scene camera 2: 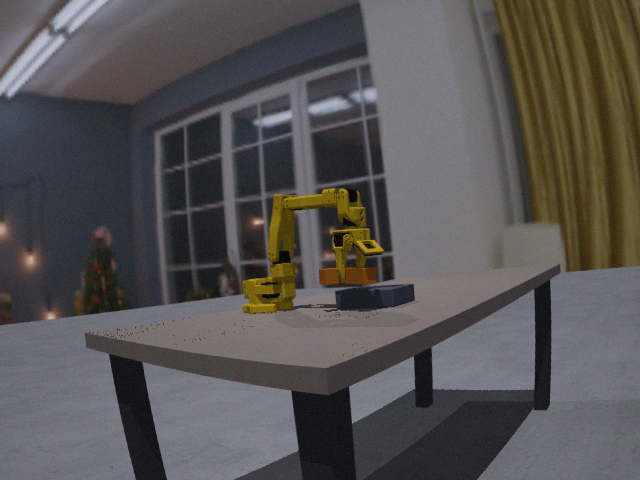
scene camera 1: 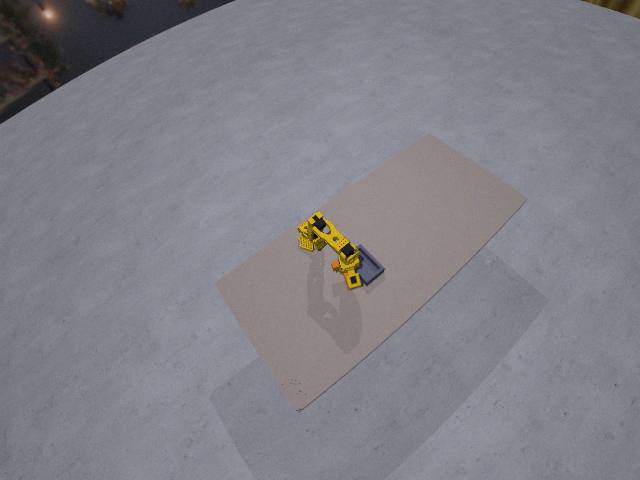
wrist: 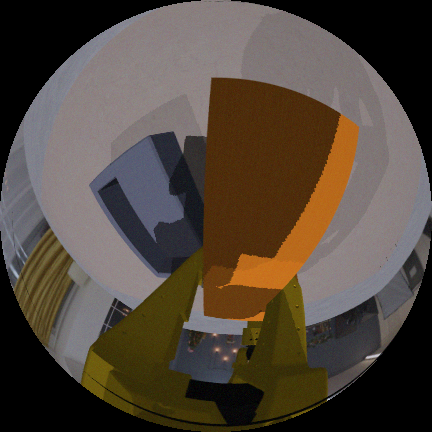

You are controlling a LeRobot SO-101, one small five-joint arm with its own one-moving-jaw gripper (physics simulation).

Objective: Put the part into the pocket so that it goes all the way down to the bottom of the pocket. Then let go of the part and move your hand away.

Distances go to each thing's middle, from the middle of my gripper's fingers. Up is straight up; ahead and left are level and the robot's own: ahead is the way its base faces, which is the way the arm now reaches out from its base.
Labels:
The pocket (scene camera 2: 383, 295) is 100 mm below my hand, 90 mm to the left of it and 10 mm ahead of it. The rest, counted from my hand: orange L-shaped block (scene camera 2: 353, 275) (50 mm below, 10 mm to the left, 10 mm ahead).

